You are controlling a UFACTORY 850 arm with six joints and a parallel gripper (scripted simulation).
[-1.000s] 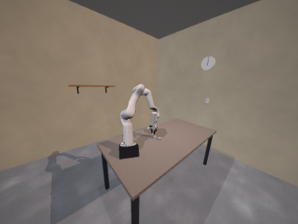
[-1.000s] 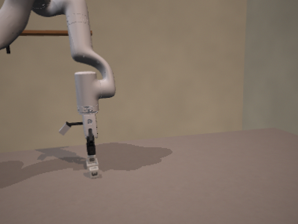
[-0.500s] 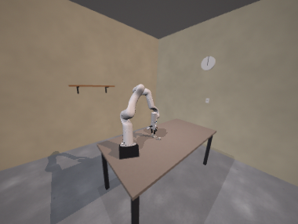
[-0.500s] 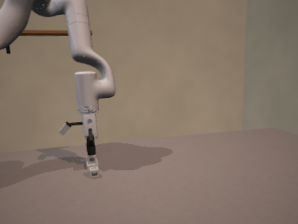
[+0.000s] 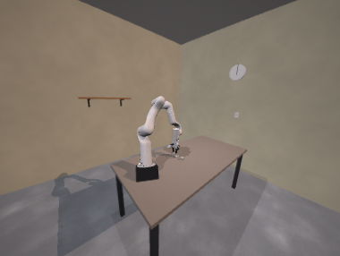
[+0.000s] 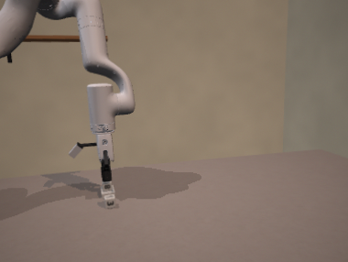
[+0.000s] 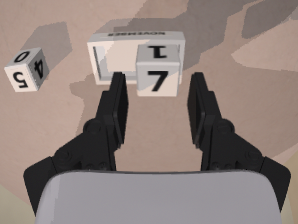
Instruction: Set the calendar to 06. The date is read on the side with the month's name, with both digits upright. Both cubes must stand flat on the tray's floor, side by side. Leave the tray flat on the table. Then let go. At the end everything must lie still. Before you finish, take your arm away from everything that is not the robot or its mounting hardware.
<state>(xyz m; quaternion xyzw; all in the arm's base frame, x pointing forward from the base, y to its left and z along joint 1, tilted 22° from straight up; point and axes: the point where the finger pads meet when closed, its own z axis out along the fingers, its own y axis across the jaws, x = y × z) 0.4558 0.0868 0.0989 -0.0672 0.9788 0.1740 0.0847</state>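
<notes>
The white calendar tray lies 60 mm below my hand and 20 mm to the right of it. Also, from my hand: white number cube 130 mm to the right, 50 mm below, 20 mm ahead.
</notes>
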